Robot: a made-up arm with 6 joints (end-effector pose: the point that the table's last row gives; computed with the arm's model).
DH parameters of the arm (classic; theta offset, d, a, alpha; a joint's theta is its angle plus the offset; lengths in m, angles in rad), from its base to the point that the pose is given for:
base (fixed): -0.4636 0 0.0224 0
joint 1: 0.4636 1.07 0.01 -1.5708
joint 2: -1.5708 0 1.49 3.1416
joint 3: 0 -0.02 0.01 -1.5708
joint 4: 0 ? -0.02 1.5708
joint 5: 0 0.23 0.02 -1.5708
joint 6: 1.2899 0.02 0 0.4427
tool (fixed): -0.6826 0 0 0
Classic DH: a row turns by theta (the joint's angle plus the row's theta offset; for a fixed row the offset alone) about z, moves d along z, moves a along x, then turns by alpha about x.
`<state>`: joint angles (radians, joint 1 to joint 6).
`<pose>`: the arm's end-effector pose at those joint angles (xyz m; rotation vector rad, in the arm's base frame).
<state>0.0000 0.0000 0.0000 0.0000 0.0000 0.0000</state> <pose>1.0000 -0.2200 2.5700 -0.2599 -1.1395 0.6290</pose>
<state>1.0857 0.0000 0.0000 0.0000 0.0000 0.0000</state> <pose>0.6628 0.7590 2.5700 0.4067 -1.2330 1.5725</pose>
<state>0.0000 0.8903 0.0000 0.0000 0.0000 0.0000</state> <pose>1.8062 -0.2200 1.2598 0.0344 -0.2820 0.6441</pose>
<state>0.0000 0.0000 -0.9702 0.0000 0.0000 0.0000</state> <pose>0.5865 -0.2200 1.7654 0.0600 -0.2048 0.6411</pose>
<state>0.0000 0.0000 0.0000 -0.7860 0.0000 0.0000</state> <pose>1.0000 -0.1525 2.4073 0.4121 -1.3002 0.1455</pose>
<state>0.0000 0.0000 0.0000 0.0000 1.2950 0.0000</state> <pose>0.9953 -0.2200 2.5362 -0.7194 -2.3700 0.4230</pose>
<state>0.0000 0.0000 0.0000 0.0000 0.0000 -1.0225</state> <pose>1.0000 -0.2200 2.5700 0.6133 -1.3220 -0.0090</pose>
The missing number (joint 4, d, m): -0.99
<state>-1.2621 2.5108 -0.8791 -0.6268 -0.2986 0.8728</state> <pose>-0.1498 -0.0344 0.2239 2.2877 1.0709 -0.3303</pose>
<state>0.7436 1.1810 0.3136 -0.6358 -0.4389 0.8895</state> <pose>1.5549 1.1720 0.8101 0.2672 0.0918 1.7380</pose>
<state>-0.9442 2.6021 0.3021 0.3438 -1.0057 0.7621</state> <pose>-0.0302 -0.2714 -1.0143 1.8120 1.1278 0.8339</pose>
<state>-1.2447 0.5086 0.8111 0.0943 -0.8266 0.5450</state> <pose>0.3577 -1.6585 2.7048 -0.6491 -0.0421 -0.1467</pose>
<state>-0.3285 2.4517 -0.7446 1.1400 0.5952 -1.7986</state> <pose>-0.0221 -0.0901 -0.2392 1.0012 1.4294 -0.9089</pose>
